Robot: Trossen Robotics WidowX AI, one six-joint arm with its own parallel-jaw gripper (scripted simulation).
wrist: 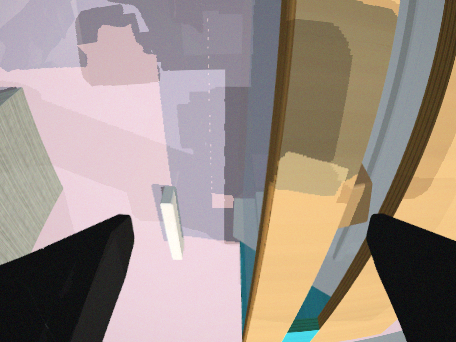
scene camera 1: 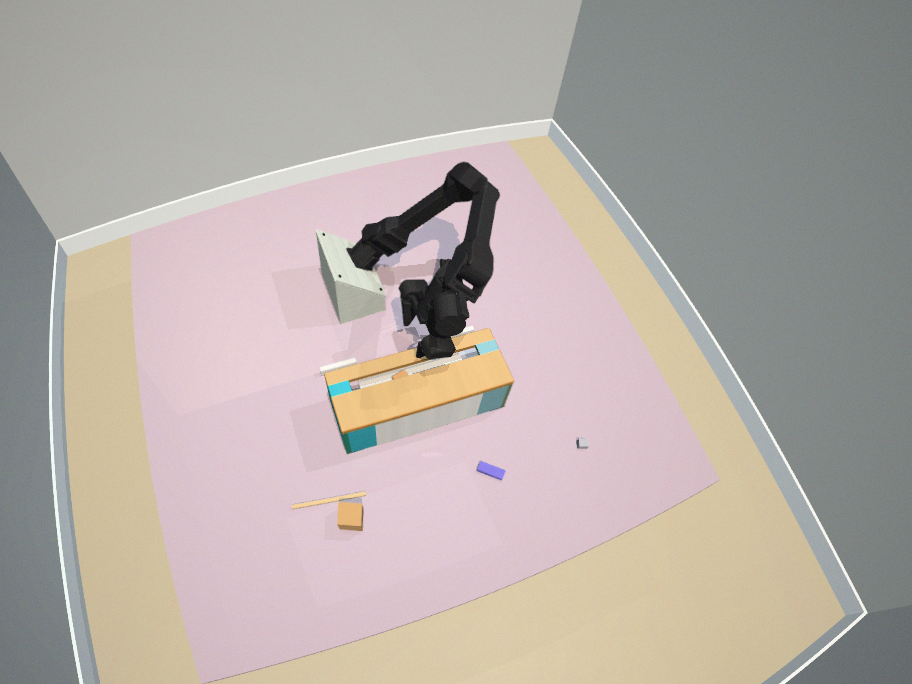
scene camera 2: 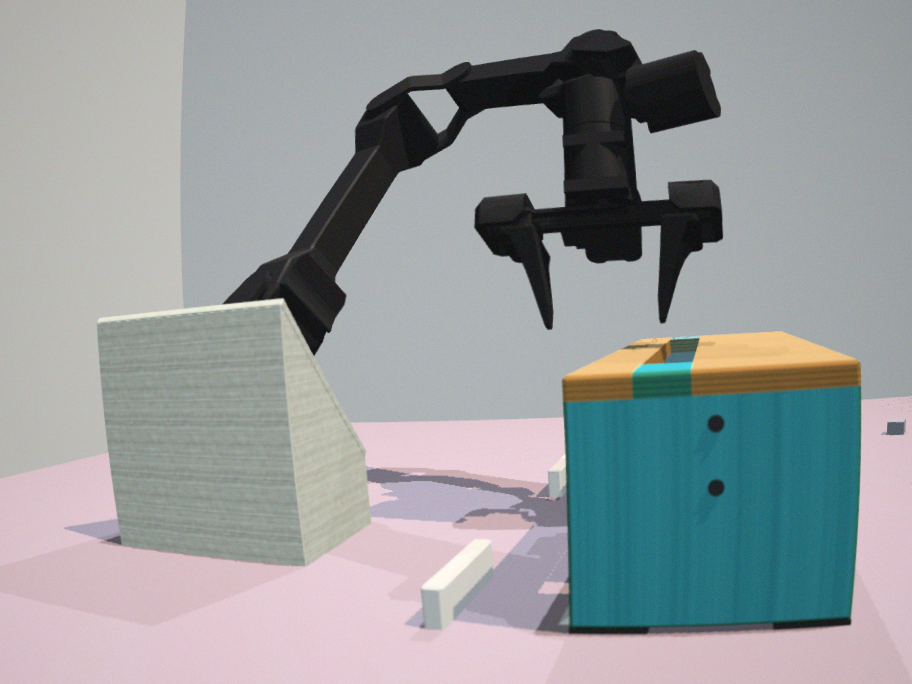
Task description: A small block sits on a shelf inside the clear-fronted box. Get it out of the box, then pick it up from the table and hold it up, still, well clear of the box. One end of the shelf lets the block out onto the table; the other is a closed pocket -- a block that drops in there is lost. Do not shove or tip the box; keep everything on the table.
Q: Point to a box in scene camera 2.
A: At 711,480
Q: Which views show my gripper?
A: The wrist view, scene camera 1 and scene camera 2: all of them.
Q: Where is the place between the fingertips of my gripper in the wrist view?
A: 255,230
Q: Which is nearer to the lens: the orange block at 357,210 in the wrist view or the box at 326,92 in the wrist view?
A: The box.
